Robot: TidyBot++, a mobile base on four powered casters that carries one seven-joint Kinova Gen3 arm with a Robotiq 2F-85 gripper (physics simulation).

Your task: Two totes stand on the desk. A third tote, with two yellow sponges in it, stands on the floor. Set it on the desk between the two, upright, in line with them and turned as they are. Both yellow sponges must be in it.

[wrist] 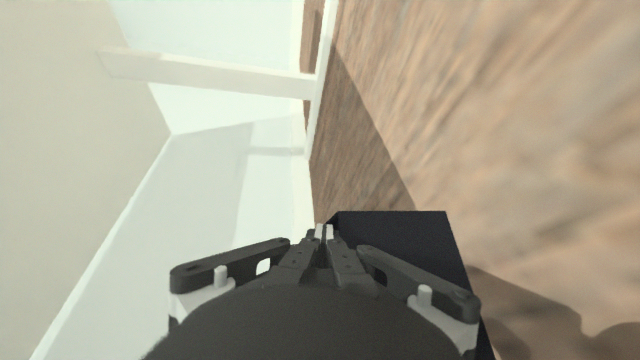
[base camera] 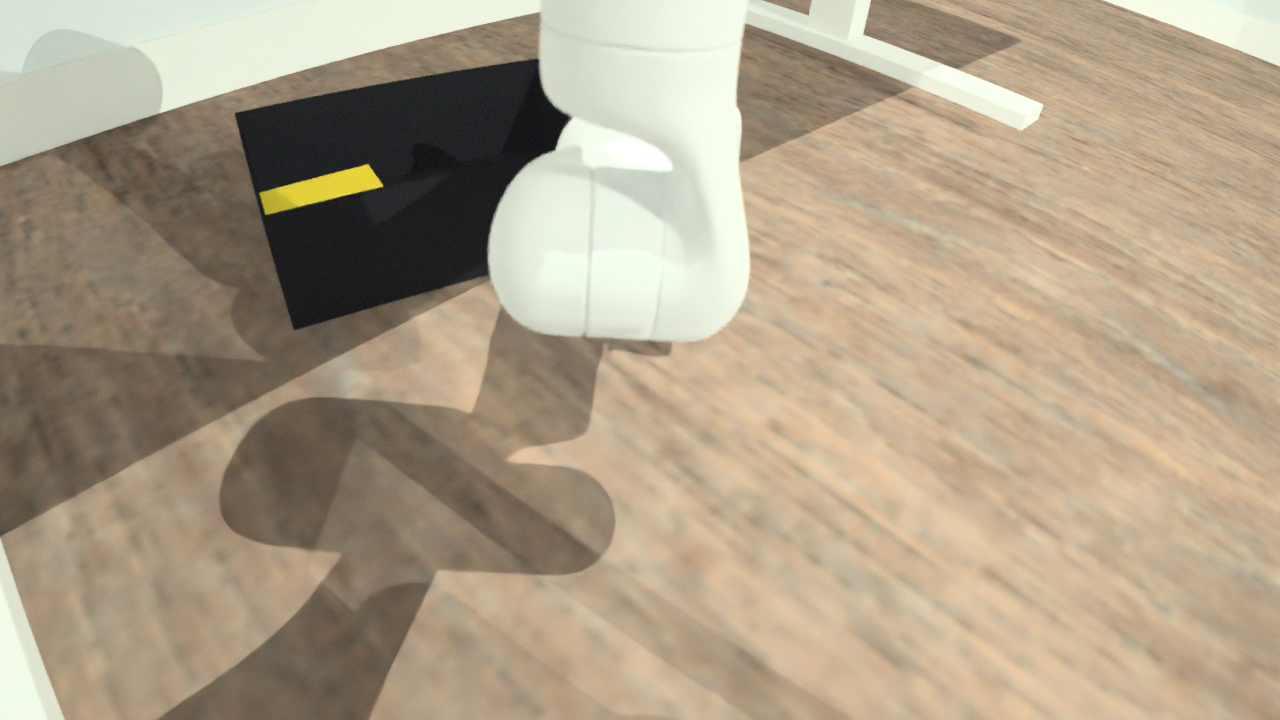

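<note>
The black floor tote (base camera: 384, 246) (wrist: 400, 225) stands on the floor at the upper left in the base camera view, partly hidden by the white arm. One yellow sponge (base camera: 320, 189) shows in it near its left end; a second sponge does not show. In the wrist view the tote's dark outer face lies below and right of the fingertips. My gripper (wrist: 324, 235) is shut and empty, its tips near the tote's upper left edge in that view; I cannot tell whether they touch it. The arm hides it in the base camera view. The two desk totes do not show.
A white foot bar (base camera: 939, 82) (wrist: 320, 85) with an upright post (base camera: 839, 16) (wrist: 215, 72) stands beyond the tote. A pale wall (base camera: 295, 31) (wrist: 200, 190) runs behind the tote. Part of another white piece (base camera: 19, 635) shows at the lower left edge. Arm shadows cross the wooden floor (base camera: 984, 402).
</note>
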